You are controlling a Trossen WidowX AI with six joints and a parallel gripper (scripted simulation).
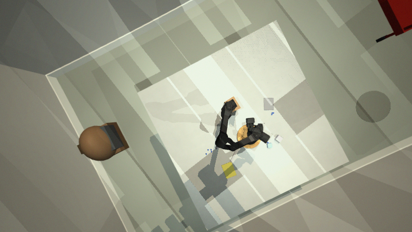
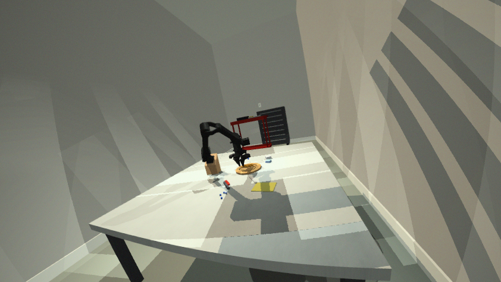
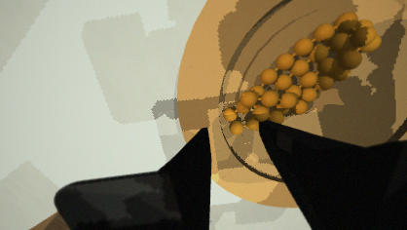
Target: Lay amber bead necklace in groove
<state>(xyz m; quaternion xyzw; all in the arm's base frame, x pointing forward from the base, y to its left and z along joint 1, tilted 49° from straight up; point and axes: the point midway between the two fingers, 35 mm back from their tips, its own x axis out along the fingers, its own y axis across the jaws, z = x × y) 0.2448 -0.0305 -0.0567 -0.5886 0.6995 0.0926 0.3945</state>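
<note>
The round bead board is 6 cm ahead of my gripper tip, 2 cm to the right of it and 2 cm below it. Also, from my gripper tip: light blue cube 21 cm ahead, 8 cm to the left, 1 cm below; red-handled tool 3 cm behind, 25 cm to the right, 2 cm below; white cube 20 cm ahead, 17 cm to the left, 1 cm below.
</note>
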